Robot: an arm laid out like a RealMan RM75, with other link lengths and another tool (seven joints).
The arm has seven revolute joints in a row. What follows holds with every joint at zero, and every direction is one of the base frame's. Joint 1 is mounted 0.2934 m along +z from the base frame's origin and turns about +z. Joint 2 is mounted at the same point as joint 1 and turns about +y. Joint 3 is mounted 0.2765 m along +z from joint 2 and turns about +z. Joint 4 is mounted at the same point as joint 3 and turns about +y. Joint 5 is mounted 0.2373 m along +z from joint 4 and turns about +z. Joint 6 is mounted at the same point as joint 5 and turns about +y. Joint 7 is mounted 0.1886 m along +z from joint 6 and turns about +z. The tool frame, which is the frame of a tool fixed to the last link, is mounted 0.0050 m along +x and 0.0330 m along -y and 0.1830 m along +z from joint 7; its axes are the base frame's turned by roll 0.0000, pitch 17.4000 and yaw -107.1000 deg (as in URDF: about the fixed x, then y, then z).
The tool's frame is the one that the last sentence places.
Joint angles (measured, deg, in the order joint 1, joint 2, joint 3, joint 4, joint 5, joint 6, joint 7), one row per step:
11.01, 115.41, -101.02, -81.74, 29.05, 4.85, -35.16
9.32, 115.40, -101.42, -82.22, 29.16, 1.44, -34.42
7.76, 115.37, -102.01, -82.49, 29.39, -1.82, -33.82
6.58, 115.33, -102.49, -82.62, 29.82, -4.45, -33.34
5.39, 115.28, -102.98, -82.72, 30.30, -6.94, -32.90
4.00, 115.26, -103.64, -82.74, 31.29, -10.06, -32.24
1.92, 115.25, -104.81, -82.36, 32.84, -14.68, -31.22
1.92, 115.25, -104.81, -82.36, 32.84, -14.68, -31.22
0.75, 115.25, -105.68, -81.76, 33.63, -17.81, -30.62
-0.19, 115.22, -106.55, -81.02, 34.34, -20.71, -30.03
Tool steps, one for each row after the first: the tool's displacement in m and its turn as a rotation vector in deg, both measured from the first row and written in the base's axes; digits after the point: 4 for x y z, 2 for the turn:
-0.0007, -0.0040, 0.0153, 2.40, 1.70, 0.65
-0.0008, -0.0088, 0.0275, 4.44, 3.22, 1.26
-0.0006, -0.0129, 0.0373, 6.05, 4.63, 1.69
0.0008, -0.0174, 0.0464, 7.54, 5.98, 1.99
0.0030, -0.0232, 0.0570, 9.35, 8.13, 2.23
0.0107, -0.0330, 0.0699, 11.80, 11.26, 2.17
0.0107, -0.0330, 0.0699, 11.80, 11.26, 2.17
0.0162, -0.0395, 0.0767, 13.32, 12.92, 2.17
0.0217, -0.0454, 0.0819, 14.64, 14.35, 2.16

